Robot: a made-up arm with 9 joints. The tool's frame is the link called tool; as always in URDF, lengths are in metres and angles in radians.
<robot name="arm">
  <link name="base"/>
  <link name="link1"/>
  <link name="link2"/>
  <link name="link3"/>
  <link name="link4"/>
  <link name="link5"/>
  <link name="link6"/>
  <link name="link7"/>
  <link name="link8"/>
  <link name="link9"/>
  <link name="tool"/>
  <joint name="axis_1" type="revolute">
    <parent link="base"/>
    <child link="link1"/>
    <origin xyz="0.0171 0.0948 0.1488" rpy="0 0 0"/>
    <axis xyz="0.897 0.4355 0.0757"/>
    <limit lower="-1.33" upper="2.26"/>
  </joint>
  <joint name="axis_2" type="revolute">
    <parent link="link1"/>
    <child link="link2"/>
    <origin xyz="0.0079 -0.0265 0.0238" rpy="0 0 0"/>
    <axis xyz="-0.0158 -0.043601 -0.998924"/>
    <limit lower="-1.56" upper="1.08"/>
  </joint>
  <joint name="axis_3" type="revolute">
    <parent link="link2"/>
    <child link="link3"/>
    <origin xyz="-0.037 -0.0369 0.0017" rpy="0 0 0"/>
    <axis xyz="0 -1 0"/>
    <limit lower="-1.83" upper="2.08"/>
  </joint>
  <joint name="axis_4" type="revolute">
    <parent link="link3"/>
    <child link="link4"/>
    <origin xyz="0.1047 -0.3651 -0.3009" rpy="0 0 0"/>
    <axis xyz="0 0 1"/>
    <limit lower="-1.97" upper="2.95"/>
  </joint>
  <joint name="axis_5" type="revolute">
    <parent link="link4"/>
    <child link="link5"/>
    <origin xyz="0.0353 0.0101 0.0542" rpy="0 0 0"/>
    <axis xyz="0 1 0"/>
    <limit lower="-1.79" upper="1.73"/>
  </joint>
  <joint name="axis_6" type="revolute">
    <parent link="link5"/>
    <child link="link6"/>
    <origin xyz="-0.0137 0.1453 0.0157" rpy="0 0 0"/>
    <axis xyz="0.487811 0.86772 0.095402"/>
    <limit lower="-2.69" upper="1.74"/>
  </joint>
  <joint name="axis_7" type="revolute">
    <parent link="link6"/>
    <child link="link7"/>
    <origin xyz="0.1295 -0.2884 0.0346" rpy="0 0 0"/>
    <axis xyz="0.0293 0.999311 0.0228"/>
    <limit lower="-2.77" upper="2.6"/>
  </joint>
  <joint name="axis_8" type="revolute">
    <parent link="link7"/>
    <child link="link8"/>
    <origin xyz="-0.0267 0.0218 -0.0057" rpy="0 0 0"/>
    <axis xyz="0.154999 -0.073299 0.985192"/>
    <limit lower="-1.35" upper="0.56"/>
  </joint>
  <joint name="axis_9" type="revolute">
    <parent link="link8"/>
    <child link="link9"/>
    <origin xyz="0.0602 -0.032 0.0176" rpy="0 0 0"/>
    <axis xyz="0 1 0"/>
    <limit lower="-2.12" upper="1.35"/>
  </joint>
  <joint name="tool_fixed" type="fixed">
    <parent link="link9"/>
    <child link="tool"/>
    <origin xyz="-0.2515 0.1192 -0.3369" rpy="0 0 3.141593"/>
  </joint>
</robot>
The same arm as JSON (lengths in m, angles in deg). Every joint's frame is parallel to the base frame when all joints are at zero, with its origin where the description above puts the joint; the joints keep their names.
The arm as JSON. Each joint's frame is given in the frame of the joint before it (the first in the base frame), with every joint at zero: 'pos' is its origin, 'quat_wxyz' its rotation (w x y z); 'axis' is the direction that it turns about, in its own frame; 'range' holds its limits. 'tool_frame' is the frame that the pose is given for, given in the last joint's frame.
{"length_unit": "m", "angle_unit": "deg", "joints": [
  {"joint": "axis_1", "pos": [0.0171, 0.0948, 0.1488], "quat_wxyz": [1.0, 0.0, 0.0, 0.0], "axis": [0.897, 0.4355, 0.0757], "range": [-76.2, 129.49]},
  {"joint": "axis_2", "pos": [0.0079, -0.0265, 0.0238], "quat_wxyz": [1.0, 0.0, 0.0, 0.0], "axis": [-0.0158, -0.043601, -0.998924], "range": [-89.38, 61.88]},
  {"joint": "axis_3", "pos": [-0.037, -0.0369, 0.0017], "quat_wxyz": [1.0, 0.0, 0.0, 0.0], "axis": [0.0, -1.0, 0.0], "range": [-104.85, 119.18]},
  {"joint": "axis_4", "pos": [0.1047, -0.3651, -0.3009], "quat_wxyz": [1.0, 0.0, 0.0, 0.0], "axis": [0.0, 0.0, 1.0], "range": [-112.87, 169.02]},
  {"joint": "axis_5", "pos": [0.0353, 0.0101, 0.0542], "quat_wxyz": [1.0, 0.0, 0.0, 0.0], "axis": [0.0, 1.0, 0.0], "range": [-102.56, 99.12]},
  {"joint": "axis_6", "pos": [-0.0137, 0.1453, 0.0157], "quat_wxyz": [1.0, 0.0, 0.0, 0.0], "axis": [0.487811, 0.86772, 0.095402], "range": [-154.13, 99.69]},
  {"joint": "axis_7", "pos": [0.1295, -0.2884, 0.0346], "quat_wxyz": [1.0, 0.0, 0.0, 0.0], "axis": [0.0293, 0.999311, 0.0228], "range": [-158.71, 148.97]},
  {"joint": "axis_8", "pos": [-0.0267, 0.0218, -0.0057], "quat_wxyz": [1.0, 0.0, 0.0, 0.0], "axis": [0.154999, -0.073299, 0.985192], "range": [-77.35, 32.09]},
  {"joint": "axis_9", "pos": [0.0602, -0.032, 0.0176], "quat_wxyz": [1.0, 0.0, 0.0, 0.0], "axis": [0.0, 1.0, 0.0], "range": [-121.47, 77.35]}
], "tool_frame": {"pos": [-0.2515, 0.1192, -0.3369], "quat_wxyz": [0.0, 0.0, 0.0, 1.0]}}

